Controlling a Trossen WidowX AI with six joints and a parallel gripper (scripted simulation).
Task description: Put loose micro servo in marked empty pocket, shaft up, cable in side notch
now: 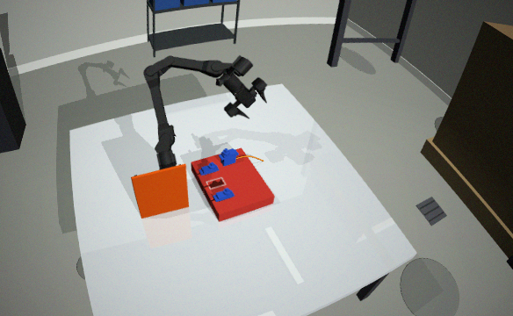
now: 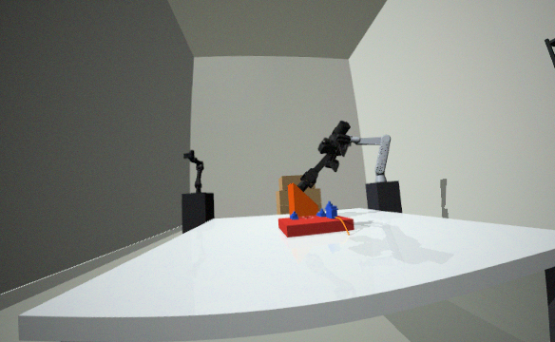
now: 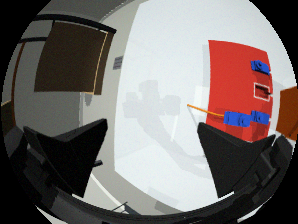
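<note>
My gripper tip is now 27 cm above the red deck, 11 cm to the left of it and 9 cm past it.
</note>
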